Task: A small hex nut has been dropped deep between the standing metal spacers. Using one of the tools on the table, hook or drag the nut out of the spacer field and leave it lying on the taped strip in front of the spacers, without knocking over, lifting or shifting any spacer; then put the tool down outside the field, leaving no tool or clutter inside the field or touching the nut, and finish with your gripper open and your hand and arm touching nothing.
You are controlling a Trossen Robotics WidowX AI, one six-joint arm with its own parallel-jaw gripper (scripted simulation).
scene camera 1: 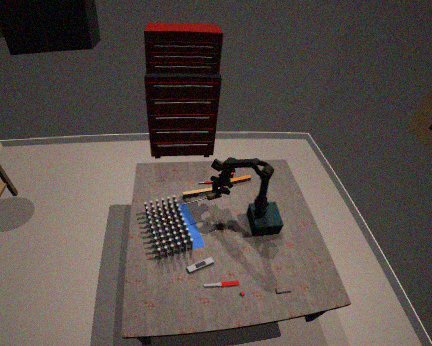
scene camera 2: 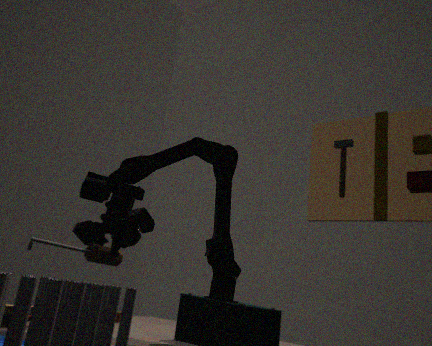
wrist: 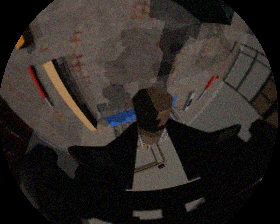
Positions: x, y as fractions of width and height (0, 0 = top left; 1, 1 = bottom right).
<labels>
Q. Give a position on a hook tool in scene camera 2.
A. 0.23, 0.73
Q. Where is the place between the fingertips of my gripper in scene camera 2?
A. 0.24, 0.74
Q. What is my gripper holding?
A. A hook tool.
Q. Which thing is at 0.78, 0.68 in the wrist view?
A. My gripper.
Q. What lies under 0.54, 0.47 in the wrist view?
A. A hook tool.
</labels>
